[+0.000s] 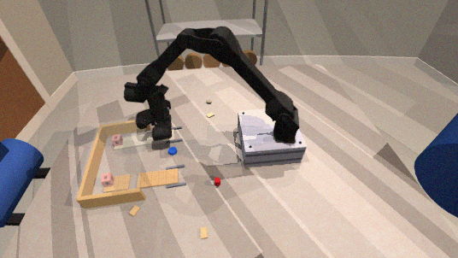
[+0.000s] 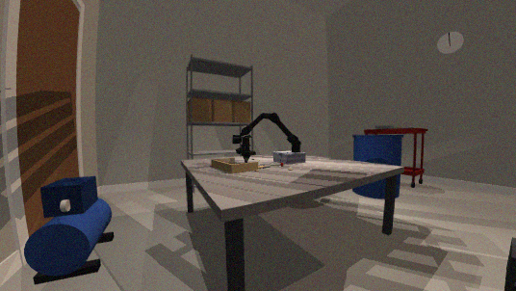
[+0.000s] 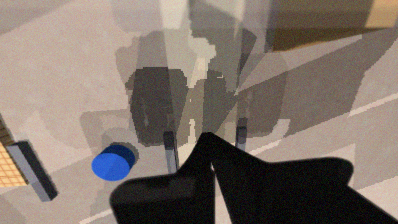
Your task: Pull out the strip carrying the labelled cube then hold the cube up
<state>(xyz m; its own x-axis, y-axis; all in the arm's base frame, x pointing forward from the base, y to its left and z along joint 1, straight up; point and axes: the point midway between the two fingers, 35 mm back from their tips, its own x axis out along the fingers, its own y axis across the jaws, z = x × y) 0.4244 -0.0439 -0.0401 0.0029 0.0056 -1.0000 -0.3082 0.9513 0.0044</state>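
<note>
Now: gripper tip 80 mm to the right of the blue disc and 40 mm past it. From my gripper tip the other things lie so: red cylinder 220 mm behind, 190 mm to the left, 10 mm above.
</note>
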